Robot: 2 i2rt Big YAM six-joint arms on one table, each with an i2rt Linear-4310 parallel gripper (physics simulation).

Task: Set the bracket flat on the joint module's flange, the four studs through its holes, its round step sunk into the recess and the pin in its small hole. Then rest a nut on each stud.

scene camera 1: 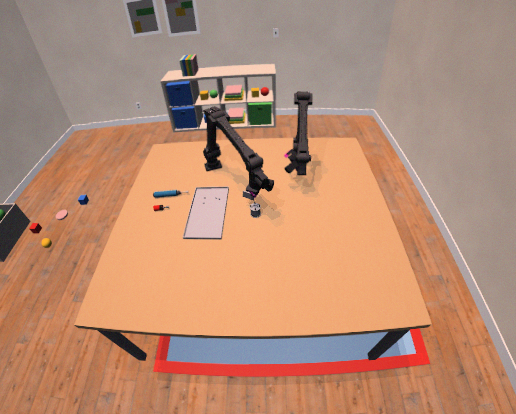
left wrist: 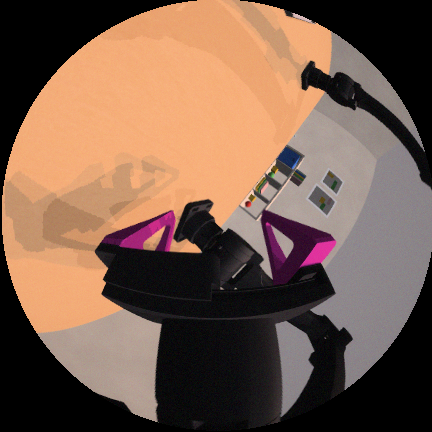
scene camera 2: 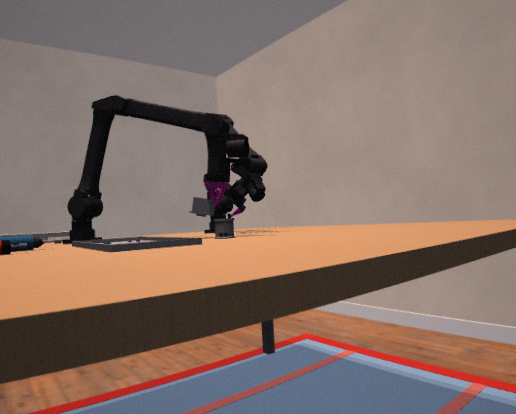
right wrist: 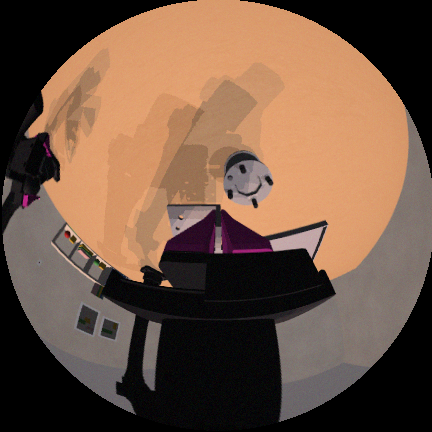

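Seen in the pictures: left gripper, between the fingertips: [scene camera 1: 290, 161] [left wrist: 217, 214] [scene camera 2: 220, 209] [right wrist: 43, 175]; right gripper, between the fingertips: [scene camera 1: 254, 196] [scene camera 2: 215, 205] [right wrist: 217, 214]; left arm's base, origin of its link: [left wrist: 190, 218] [right wrist: 53, 163]; right arm's base, origin of its link: [scene camera 1: 213, 166] [left wrist: 306, 73] [right wrist: 154, 272].
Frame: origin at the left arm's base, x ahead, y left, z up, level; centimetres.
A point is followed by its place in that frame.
The joint module [scene camera 1: 255, 209] @(z 6.8, x 40.8, y -48.4 cm) stands upright on the table, its grey flange with four studs bare in the right wrist view [right wrist: 247, 178] @(z 5.4, x 38.3, y -47.2 cm). My right gripper [scene camera 1: 251, 192] @(z 10.1, x 34.2, y -46.5 cm) hangs just above and to the left of it, shut on the grey bracket [right wrist: 192, 217] @(z 8.1, x 30.1, y -46.0 cm), which it holds on edge, clear of the flange. In scene camera 2 the bracket [scene camera 2: 201, 206] @(z 10.1, x 31.4, y -50.0 cm) hangs left of and above the module [scene camera 2: 223, 227] @(z 3.3, x 39.5, y -50.1 cm). Small nuts [scene camera 1: 211, 199] @(z 0.4, x 15.9, y -69.1 cm) lie on the grey tray [scene camera 1: 207, 212] @(z 0.4, x 26.0, y -74.1 cm). My left gripper [scene camera 1: 291, 167] @(z 10.0, x 11.3, y -13.0 cm) is open and empty near its own base, its fingers wide apart in the left wrist view [left wrist: 219, 238] @(z 9.8, x 3.0, y -4.2 cm).
A blue-handled tool [scene camera 1: 167, 193] @(z 3.4, x 2.1, y -95.1 cm) and a red-handled tool [scene camera 1: 159, 207] @(z 3.0, x 12.6, y -101.7 cm) lie left of the tray. A shelf [scene camera 1: 219, 96] with coloured boxes stands behind the table. The tray also shows low on the table in scene camera 2 [scene camera 2: 135, 243] @(z 1.5, x 42.5, y -86.8 cm).
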